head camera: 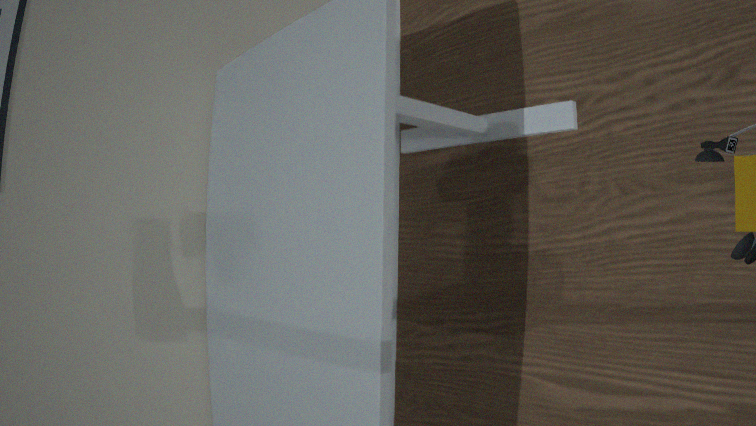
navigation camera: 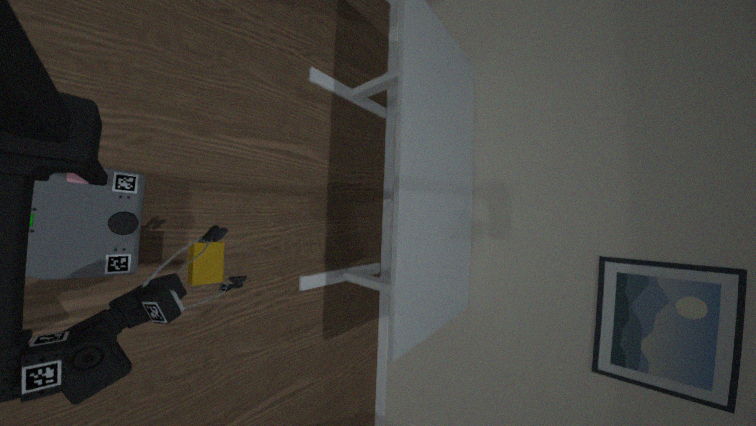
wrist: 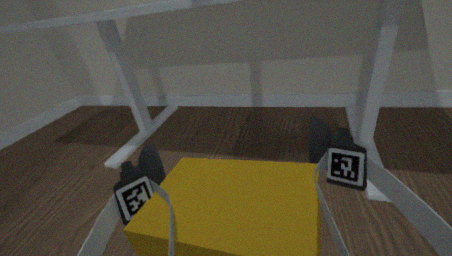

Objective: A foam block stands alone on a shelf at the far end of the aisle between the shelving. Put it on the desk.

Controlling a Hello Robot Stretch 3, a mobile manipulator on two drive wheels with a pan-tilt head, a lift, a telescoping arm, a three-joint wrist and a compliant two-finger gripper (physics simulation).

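Pixels of known places: gripper, fingertip midpoint: [head camera: 715, 208] [navigation camera: 235, 253] [wrist: 233, 148]; robot's base at its link origin: [navigation camera: 122, 221].
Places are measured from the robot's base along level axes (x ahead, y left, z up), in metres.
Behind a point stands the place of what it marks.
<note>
The yellow foam block [head camera: 745, 193] {x 0.166, y -0.057, z 0.633 m} [navigation camera: 207, 263] {x 0.147, y -0.058, z 0.634 m} [wrist: 240, 200] {x 0.147, y -0.066, z 0.635 m} is between the two fingers of my gripper [head camera: 727, 201] {x 0.210, y -0.040, z 0.618 m} [navigation camera: 225, 257] {x 0.210, y -0.040, z 0.618 m} [wrist: 233, 148] {x 0.210, y -0.040, z 0.618 m}, which is shut on it. The white desk [head camera: 301, 185] {x 0.973, y -0.076, z 0.720 m} [navigation camera: 433, 185] {x 0.974, y 0.241, z 0.720 m} [wrist: 125, 13] {x 0.705, y 0.463, z 0.707 m} stands against the wall. In the navigation camera the block is on the near side of the desk, apart from its front edge. The wrist view looks under the desk top, between its legs, so the wrist camera is below top height. Part of the block is cut off in the head and wrist views.
The desk's leg [head camera: 550, 116] [navigation camera: 322, 280] [wrist: 380, 75] {x 1.076, y -0.316, z 0.353 m} has a foot that reaches out over the wooden floor [head camera: 634, 317] {x 0.566, y 0.206, z 0.001 m} [navigation camera: 238, 132] {x 0.372, y 0.446, z 0.000 m} [wrist: 240, 130] {x 1.162, y 0.318, z 0.000 m}. A framed picture [navigation camera: 666, 328] {x 1.490, y -0.311, z 1.576 m} hangs on the wall. My grey base [navigation camera: 79, 227] {x -0.095, y -0.017, z 0.160 m} shows at the left of the navigation camera.
</note>
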